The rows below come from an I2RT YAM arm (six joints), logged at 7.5 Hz.
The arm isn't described. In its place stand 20 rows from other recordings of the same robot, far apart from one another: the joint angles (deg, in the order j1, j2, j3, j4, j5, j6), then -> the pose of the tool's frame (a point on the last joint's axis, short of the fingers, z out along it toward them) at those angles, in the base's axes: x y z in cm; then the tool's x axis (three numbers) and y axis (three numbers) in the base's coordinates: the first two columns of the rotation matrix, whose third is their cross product.
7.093, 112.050, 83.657, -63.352, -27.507, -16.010 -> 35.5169 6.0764 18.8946 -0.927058 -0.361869 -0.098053 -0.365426 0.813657 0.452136
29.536, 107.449, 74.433, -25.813, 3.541, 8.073 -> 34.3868 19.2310 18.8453 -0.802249 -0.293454 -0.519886 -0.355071 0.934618 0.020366
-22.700, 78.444, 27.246, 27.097, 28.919, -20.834 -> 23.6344 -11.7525 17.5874 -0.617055 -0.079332 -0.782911 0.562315 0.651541 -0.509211
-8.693, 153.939, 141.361, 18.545, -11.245, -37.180 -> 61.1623 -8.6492 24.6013 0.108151 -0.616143 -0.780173 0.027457 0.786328 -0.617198
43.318, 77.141, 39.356, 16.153, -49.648, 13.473 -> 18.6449 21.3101 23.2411 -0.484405 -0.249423 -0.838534 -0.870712 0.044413 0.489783
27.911, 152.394, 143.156, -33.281, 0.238, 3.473 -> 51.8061 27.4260 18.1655 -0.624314 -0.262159 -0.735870 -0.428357 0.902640 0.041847
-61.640, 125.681, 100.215, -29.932, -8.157, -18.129 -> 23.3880 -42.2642 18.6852 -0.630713 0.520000 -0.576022 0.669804 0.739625 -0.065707
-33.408, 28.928, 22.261, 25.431, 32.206, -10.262 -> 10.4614 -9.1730 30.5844 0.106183 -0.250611 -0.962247 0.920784 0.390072 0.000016
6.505, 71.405, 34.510, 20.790, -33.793, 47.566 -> 26.3328 4.9955 23.5884 -0.647307 0.543528 -0.534388 -0.218347 0.539481 0.813194
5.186, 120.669, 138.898, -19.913, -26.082, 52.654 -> 47.1166 5.8480 47.1089 -0.430235 0.677916 -0.596093 -0.291483 0.520636 0.802481
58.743, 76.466, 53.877, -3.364, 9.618, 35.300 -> 16.3635 25.8126 28.3713 -0.627320 0.064507 -0.776085 -0.493030 0.738517 0.459907
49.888, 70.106, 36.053, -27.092, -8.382, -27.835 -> 13.7425 17.1183 17.8609 -0.124553 -0.864829 -0.486371 -0.972637 0.203312 -0.112435
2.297, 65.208, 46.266, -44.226, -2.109, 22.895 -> 20.9746 0.9725 23.2614 -0.843414 0.355262 -0.403041 0.294691 0.933156 0.205856
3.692, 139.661, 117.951, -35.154, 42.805, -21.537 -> 52.6238 0.9716 16.5671 -0.896023 -0.327710 -0.299582 -0.005923 0.683483 -0.729942
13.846, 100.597, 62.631, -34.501, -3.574, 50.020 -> 32.1443 8.1514 16.5137 -0.791862 0.592492 -0.148014 0.544259 0.794608 0.269035
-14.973, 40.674, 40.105, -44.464, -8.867, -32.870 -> 13.9090 -3.1518 26.5887 -0.655501 -0.379785 -0.652749 -0.244933 0.924538 -0.291953
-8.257, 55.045, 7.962, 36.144, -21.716, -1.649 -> 18.4620 -1.3481 17.0991 -0.181213 -0.000717 -0.983444 -0.231407 0.971953 0.041931
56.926, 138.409, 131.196, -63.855, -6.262, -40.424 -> 27.1533 42.4061 21.4040 0.159685 -0.935934 -0.313892 -0.983536 -0.123590 -0.131840
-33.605, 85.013, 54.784, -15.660, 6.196, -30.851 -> 26.0299 -17.7588 22.6454 -0.827631 -0.062131 -0.557823 0.219435 0.878933 -0.423468
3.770, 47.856, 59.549, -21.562, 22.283, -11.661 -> 17.6476 -0.1899 39.9326 -0.230541 -0.202624 -0.951732 0.270915 0.926041 -0.262779
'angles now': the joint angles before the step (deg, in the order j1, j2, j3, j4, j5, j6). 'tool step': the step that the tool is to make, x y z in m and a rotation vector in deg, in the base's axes. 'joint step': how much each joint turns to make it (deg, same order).
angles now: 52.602, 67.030, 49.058, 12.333, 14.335, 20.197
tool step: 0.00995, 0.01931, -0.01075, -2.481, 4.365, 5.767
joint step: 0.039, 5.300, 3.019, -2.574, -5.945, 1.161
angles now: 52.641, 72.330, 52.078, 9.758, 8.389, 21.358
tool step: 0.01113, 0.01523, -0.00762, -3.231, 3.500, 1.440
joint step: -0.118, 4.797, 3.750, -3.706, -1.700, 0.453
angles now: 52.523, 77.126, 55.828, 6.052, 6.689, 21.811
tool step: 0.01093, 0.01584, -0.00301, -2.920, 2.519, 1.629
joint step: -0.007, 4.696, 4.706, -3.832, -1.629, -0.272
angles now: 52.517, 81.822, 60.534, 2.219, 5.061, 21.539
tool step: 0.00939, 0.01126, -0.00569, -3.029, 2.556, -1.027
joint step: -0.009, 3.825, 3.714, -3.900, 0.884, 0.541
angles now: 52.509, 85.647, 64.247, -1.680, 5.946, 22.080
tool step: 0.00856, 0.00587, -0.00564, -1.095, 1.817, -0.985
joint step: -0.499, 2.589, 1.977, -1.461, 0.131, 0.903
